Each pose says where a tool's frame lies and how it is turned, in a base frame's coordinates. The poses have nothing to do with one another.
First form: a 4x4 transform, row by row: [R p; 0 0 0 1], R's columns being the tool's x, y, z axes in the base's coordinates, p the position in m. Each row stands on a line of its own.
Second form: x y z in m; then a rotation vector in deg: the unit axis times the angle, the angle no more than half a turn. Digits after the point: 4 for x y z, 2 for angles.
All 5 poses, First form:
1:
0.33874 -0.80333 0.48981 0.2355
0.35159 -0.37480 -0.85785 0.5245
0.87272 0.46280 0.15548 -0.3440
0 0 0 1
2:
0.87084 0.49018 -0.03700 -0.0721
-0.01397 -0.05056 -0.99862 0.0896
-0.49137 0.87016 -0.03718 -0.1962
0 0 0 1
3:
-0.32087 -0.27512 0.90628 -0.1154
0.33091 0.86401 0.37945 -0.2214
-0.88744 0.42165 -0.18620 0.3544
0 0 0 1
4:
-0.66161 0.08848 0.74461 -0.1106
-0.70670 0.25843 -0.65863 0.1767
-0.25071 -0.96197 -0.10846 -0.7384
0 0 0 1
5:
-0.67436 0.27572 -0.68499 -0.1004
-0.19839 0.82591 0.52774 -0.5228
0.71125 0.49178 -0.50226 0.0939
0 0 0 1
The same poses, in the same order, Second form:
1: 0.2355 0.5245 -0.3440 85.40 -24.76 74.68
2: -0.0721 0.0896 -0.1962 90.45 21.99 -24.40
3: -0.1154 -0.2214 0.3544 2.42 103.01 34.80
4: -0.1106 0.1767 -0.7384 -32.22 105.72 -84.46
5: -0.1004 -0.5228 0.0939 -3.23 -125.41 -42.58
